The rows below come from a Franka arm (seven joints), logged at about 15 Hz.
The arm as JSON. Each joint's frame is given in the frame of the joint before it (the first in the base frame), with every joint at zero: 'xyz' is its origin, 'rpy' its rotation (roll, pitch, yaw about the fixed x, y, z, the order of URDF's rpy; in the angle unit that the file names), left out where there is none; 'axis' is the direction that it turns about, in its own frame. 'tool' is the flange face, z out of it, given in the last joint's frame.
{
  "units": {
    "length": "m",
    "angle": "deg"
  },
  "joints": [
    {
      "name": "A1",
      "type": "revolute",
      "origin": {
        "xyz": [
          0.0,
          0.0,
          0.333
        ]
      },
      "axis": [
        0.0,
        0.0,
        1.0
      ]
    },
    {
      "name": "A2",
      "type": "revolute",
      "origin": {
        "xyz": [
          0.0,
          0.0,
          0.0
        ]
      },
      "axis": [
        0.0,
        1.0,
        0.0
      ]
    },
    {
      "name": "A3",
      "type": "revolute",
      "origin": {
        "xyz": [
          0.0,
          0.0,
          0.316
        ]
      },
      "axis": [
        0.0,
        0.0,
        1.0
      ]
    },
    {
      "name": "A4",
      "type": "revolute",
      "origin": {
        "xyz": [
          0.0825,
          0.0,
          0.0
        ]
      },
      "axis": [
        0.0,
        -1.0,
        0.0
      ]
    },
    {
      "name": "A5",
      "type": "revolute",
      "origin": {
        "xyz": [
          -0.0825,
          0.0,
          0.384
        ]
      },
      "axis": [
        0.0,
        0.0,
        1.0
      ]
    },
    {
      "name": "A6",
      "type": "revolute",
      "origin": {
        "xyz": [
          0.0,
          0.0,
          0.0
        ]
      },
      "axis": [
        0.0,
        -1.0,
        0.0
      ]
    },
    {
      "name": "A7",
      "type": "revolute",
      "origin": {
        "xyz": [
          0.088,
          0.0,
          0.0
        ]
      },
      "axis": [
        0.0,
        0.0,
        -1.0
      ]
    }
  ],
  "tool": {
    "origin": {
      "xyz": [
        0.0,
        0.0,
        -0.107
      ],
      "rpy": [
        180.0,
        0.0,
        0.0
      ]
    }
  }
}
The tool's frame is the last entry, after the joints.
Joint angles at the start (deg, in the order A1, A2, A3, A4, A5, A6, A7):
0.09, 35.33, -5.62, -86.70, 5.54, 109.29, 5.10
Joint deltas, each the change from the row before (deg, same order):
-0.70, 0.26, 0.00, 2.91, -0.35, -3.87, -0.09
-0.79, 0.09, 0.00, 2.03, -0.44, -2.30, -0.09
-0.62, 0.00, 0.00, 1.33, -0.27, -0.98, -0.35
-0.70, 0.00, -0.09, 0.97, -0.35, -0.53, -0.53
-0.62, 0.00, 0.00, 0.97, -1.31, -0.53, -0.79
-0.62, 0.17, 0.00, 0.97, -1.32, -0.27, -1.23
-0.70, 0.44, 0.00, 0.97, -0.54, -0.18, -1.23
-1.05, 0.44, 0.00, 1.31, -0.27, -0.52, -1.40
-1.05, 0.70, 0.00, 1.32, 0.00, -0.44, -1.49
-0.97, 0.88, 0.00, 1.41, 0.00, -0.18, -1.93
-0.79, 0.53, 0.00, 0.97, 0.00, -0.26, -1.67
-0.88, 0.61, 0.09, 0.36, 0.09, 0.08, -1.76
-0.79, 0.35, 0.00, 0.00, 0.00, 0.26, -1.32
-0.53, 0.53, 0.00, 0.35, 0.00, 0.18, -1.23
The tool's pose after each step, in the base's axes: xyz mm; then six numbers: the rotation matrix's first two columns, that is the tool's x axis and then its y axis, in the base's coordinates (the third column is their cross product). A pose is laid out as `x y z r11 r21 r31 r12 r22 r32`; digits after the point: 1 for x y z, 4 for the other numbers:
683.6 -56.6 301.9 0.9477 -0.2113 -0.2392 -0.2179 -0.9760 -0.0011
686.0 -65.8 313.8 0.9448 -0.2178 -0.2449 -0.2236 -0.9747 0.0045
688.3 -73.3 323.0 0.9459 -0.2196 -0.2387 -0.2248 -0.9744 0.0059
689.7 -83.0 330.0 0.9474 -0.2215 -0.2308 -0.2256 -0.9742 0.0090
690.8 -92.3 336.9 0.9513 -0.2133 -0.2224 -0.2130 -0.9767 0.0258
692.4 -101.7 342.2 0.9568 -0.1978 -0.2132 -0.1934 -0.9802 0.0418
694.0 -111.1 344.2 0.9602 -0.1863 -0.2080 -0.1805 -0.9825 0.0463
695.2 -124.2 348.6 0.9627 -0.1784 -0.2032 -0.1726 -0.9839 0.0462
696.4 -137.0 349.8 0.9647 -0.1698 -0.2013 -0.1647 -0.9854 0.0419
698.4 -149.0 349.9 0.9686 -0.1521 -0.1967 -0.1478 -0.9883 0.0367
698.9 -158.8 350.6 0.9714 -0.1361 -0.1946 -0.1324 -0.9907 0.0319
698.1 -168.7 345.9 0.9729 -0.1190 -0.1983 -0.1166 -0.9929 0.0240
696.3 -178.4 341.8 0.9736 -0.1094 -0.2003 -0.1076 -0.9940 0.0196
696.2 -185.1 338.2 0.9748 -0.0966 -0.2008 -0.0954 -0.9953 0.0160

